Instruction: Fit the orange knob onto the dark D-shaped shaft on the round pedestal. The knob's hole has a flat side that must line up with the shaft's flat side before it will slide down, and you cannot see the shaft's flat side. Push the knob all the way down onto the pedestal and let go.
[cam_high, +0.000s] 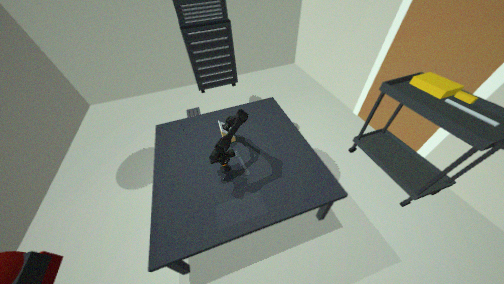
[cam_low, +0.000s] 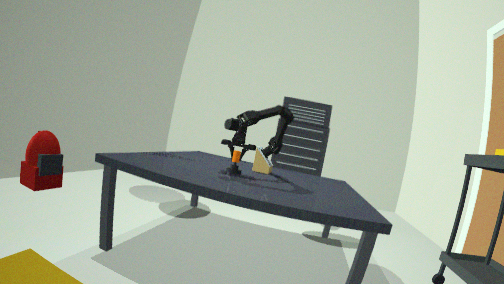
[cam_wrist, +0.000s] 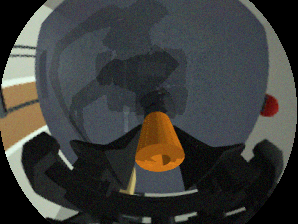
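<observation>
The orange knob lies 20 mm above my gripper tip. The rest, counted from my gripper tip: dark shaft fixture: 40 mm below.
</observation>
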